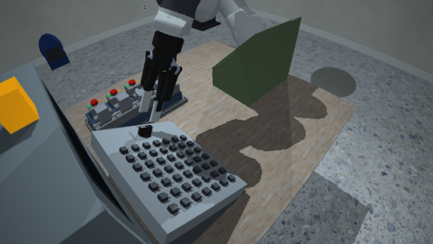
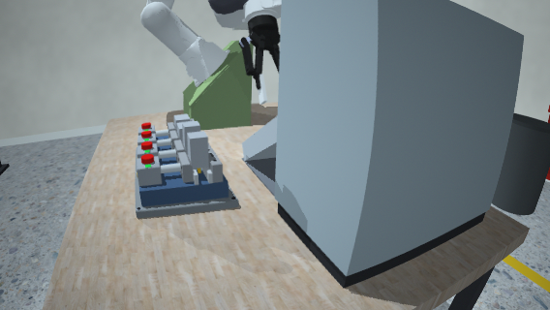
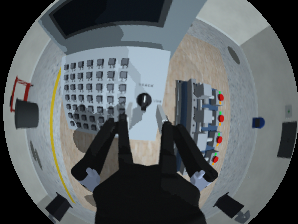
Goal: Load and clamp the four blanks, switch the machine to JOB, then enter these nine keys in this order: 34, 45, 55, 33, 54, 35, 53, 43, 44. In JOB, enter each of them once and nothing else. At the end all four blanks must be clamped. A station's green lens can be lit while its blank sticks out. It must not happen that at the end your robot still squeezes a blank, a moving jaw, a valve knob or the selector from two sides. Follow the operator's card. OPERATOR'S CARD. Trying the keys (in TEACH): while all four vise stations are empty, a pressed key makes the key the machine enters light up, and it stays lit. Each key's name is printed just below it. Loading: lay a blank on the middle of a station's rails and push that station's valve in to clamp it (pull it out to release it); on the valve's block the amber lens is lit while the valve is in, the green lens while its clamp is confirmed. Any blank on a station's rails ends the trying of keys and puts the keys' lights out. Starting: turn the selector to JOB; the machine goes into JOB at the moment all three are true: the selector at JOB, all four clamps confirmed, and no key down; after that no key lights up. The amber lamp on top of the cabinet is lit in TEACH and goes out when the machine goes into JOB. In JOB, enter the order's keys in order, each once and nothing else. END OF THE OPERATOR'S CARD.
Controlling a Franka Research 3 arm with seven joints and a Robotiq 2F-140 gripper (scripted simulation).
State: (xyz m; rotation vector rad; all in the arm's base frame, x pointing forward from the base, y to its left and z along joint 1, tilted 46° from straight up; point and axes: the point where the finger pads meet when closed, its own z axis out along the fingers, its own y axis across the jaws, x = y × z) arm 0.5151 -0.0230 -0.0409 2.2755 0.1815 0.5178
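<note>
Right now my hand is 60 mm above the black selector knob and 40 mm short of it. From my hand the other things lie so: grey keypad 110 mm to the left, 110 mm below, 70 mm ahead; key 190 mm to the left, 80 mm below, 50 mm ahead.
</note>
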